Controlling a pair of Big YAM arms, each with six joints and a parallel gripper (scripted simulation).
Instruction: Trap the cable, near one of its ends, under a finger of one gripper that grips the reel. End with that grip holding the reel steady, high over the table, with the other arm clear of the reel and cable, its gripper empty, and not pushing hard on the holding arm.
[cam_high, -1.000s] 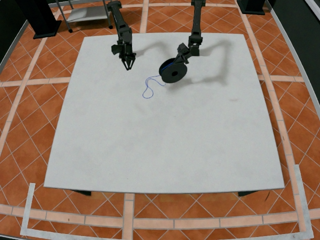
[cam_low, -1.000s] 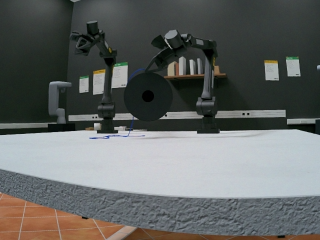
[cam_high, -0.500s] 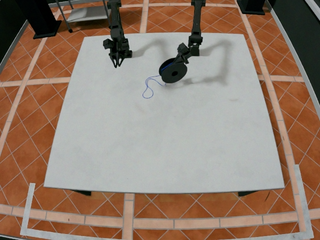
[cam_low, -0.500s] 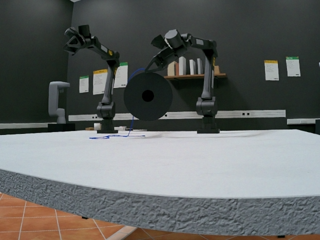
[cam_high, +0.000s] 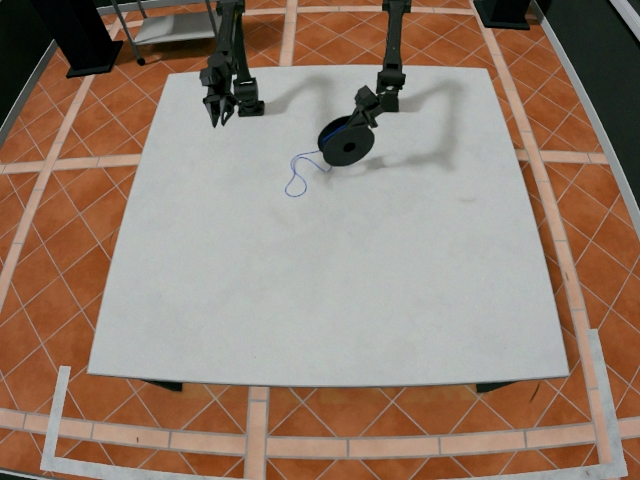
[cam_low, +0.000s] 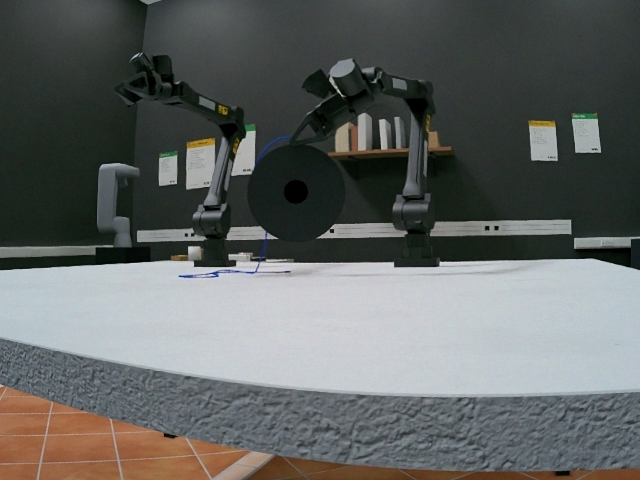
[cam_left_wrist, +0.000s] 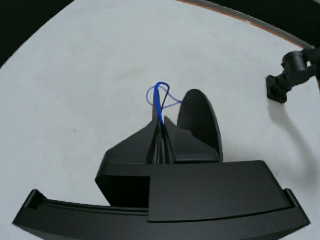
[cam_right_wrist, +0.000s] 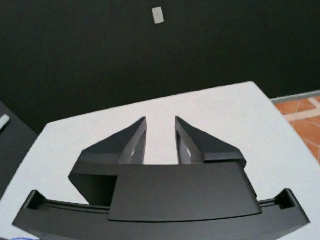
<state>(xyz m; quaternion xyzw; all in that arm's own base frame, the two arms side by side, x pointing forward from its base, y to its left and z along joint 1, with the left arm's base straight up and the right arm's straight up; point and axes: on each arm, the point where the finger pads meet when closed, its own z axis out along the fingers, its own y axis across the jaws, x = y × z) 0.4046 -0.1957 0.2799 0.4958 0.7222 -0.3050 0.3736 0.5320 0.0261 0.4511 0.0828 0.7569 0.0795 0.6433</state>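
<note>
The black reel lies 3 cm behind my left hand and 11 cm below it.
</note>
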